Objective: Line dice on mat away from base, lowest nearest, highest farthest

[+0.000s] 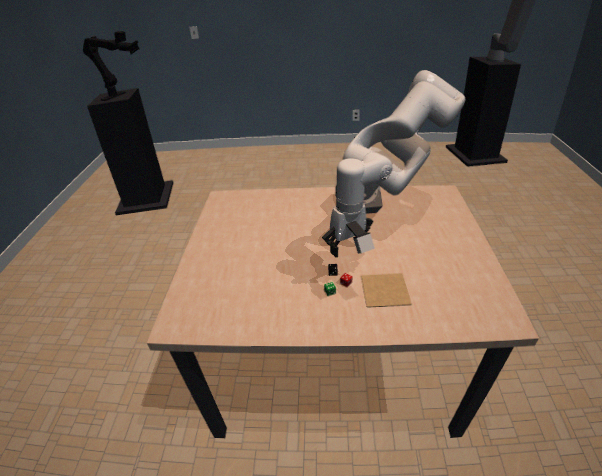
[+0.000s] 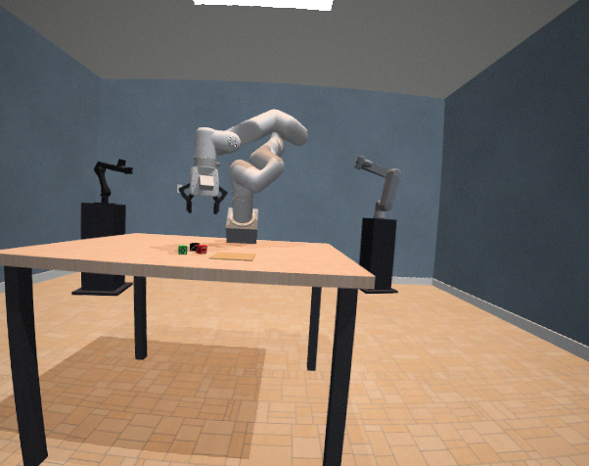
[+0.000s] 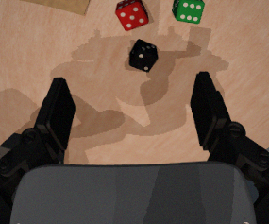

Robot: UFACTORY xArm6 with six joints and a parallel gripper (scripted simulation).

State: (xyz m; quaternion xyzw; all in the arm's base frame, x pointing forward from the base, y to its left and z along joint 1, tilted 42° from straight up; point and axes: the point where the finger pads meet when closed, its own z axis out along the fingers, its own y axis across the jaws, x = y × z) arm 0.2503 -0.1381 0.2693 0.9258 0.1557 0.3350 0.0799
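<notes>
Now: hand 14 cm above the black die, 6 cm past it and 3 cm to the left of it. The rest, counted from my hand: green die: 14 cm below, 6 cm to the right, 3 cm ahead; tan mat: 15 cm below, 12 cm to the left, 6 cm ahead; red die: 14 cm below.
</notes>
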